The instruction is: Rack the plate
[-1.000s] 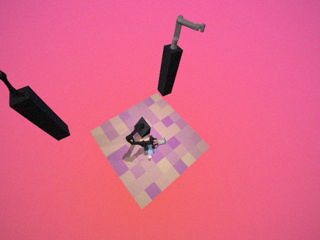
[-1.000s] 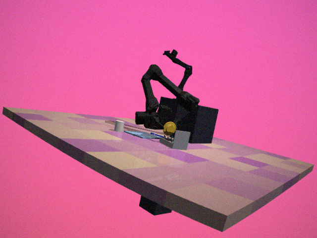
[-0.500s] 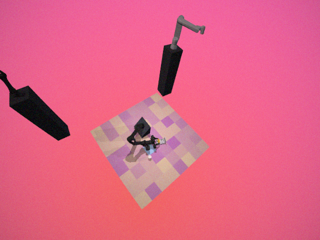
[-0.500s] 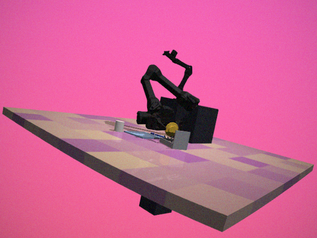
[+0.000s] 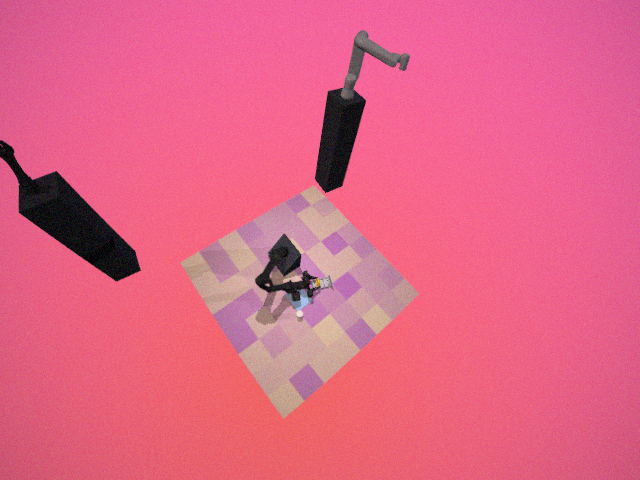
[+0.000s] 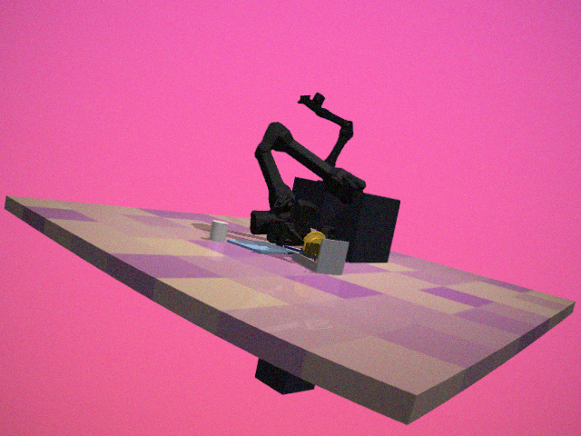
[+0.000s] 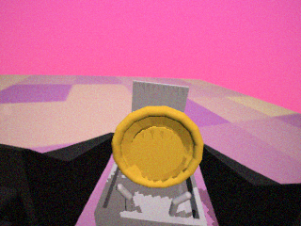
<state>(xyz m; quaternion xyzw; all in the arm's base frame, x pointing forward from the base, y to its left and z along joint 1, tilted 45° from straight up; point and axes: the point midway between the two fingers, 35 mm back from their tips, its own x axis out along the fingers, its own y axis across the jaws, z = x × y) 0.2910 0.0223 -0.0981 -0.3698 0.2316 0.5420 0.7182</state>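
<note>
My gripper tip is now 1 cm to the left of the yellow plate. The rest, counted from my gripper tip: small pale cup (23 cm to the right, 13 cm ahead, 3 cm below); then grey dish rack (3 cm below, 2 cm to the left, 1 cm ahead); then blue mat (17 cm to the right, 5 cm below, 2 cm ahead).
</note>
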